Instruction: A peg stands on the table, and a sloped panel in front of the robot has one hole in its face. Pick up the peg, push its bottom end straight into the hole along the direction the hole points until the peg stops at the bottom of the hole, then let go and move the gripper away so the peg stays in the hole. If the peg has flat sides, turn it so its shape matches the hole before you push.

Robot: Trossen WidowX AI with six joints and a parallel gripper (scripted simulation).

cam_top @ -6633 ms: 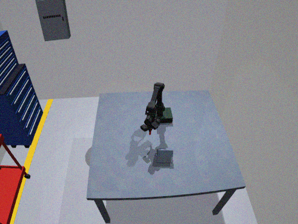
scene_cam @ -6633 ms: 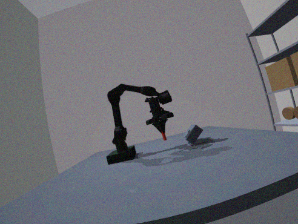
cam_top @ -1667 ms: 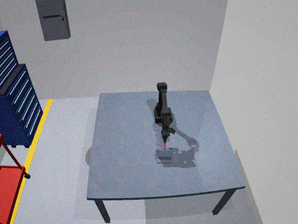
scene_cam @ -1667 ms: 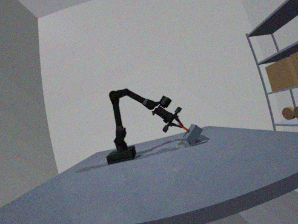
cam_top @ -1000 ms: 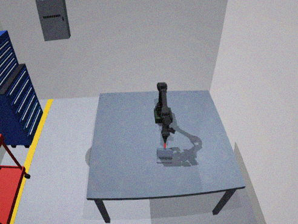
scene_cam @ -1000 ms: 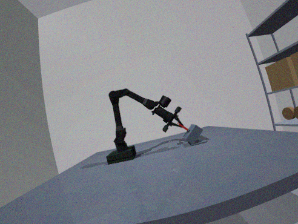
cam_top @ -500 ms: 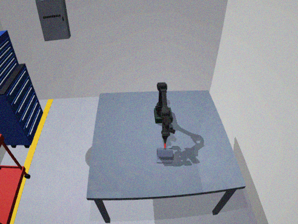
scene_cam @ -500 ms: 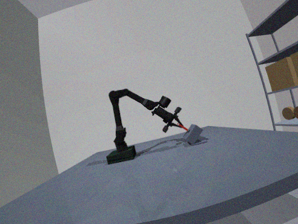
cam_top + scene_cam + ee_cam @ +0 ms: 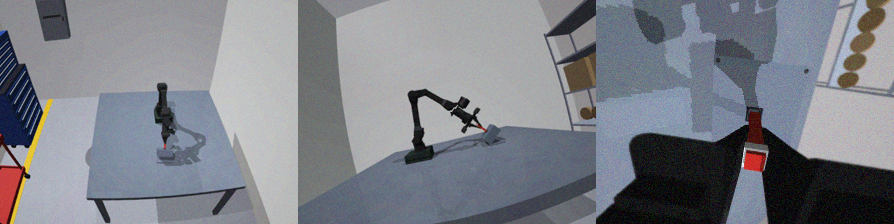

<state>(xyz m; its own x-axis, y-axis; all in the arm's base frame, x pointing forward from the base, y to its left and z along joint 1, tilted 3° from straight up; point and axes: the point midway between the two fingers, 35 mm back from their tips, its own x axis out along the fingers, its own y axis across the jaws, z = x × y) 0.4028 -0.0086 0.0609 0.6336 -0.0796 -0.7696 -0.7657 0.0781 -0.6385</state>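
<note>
Now: gripper tip 50 mm short of the panel, 10 mm to the left of it and 50 mm above it. From my gripper tip the other things lie so: red peg: 10 mm behind, 10 mm above.
</note>
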